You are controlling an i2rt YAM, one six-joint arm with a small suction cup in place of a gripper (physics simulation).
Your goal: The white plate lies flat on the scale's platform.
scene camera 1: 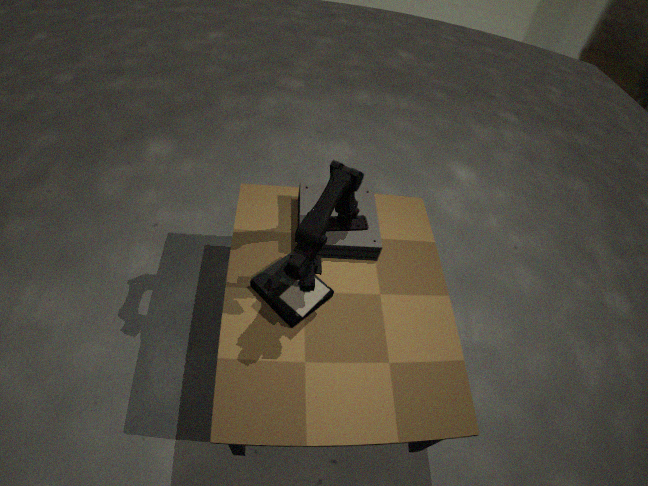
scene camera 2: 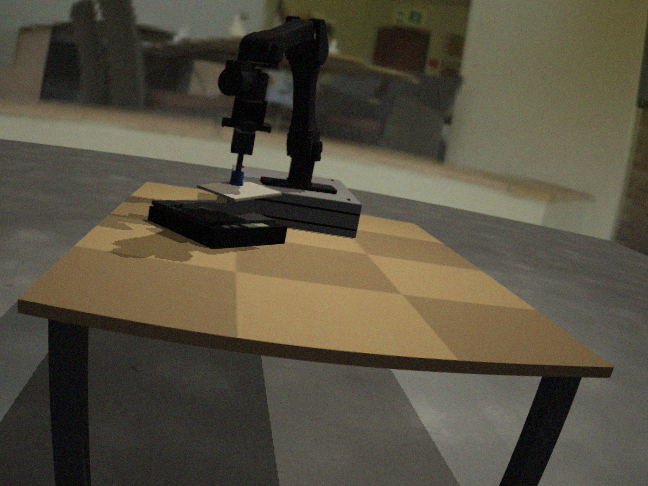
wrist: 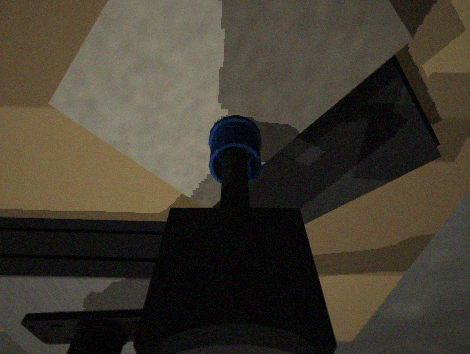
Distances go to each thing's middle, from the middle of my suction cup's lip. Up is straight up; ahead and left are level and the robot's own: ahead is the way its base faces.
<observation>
Right now the white plate (scene camera 2: 249, 190) is 40 mm ahead of my suction cup and 20 mm below it. From my suction cup the other things lie so: black scale (scene camera 2: 213, 223) 40 mm behind, 30 mm to the right, 100 mm below.
</observation>
